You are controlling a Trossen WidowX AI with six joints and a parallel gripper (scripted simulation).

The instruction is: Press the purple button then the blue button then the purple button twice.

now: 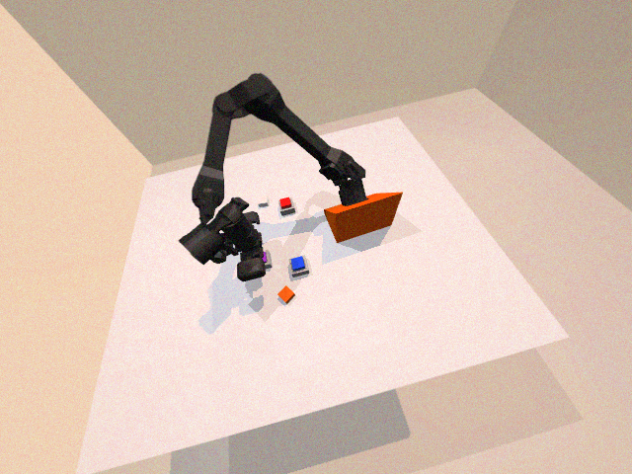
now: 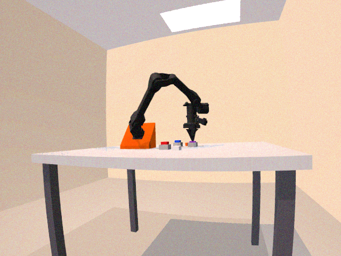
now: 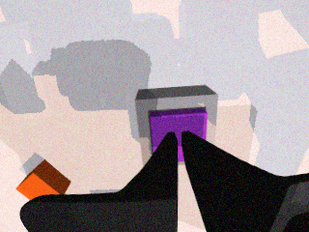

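Right now the purple button is 10 mm below my gripper tip. Also, from my gripper tip: red button: 170 mm to the right, 120 mm behind; blue button: 100 mm behind, 50 mm to the left; small orange block: 120 mm to the left, 50 mm behind, 20 mm below.
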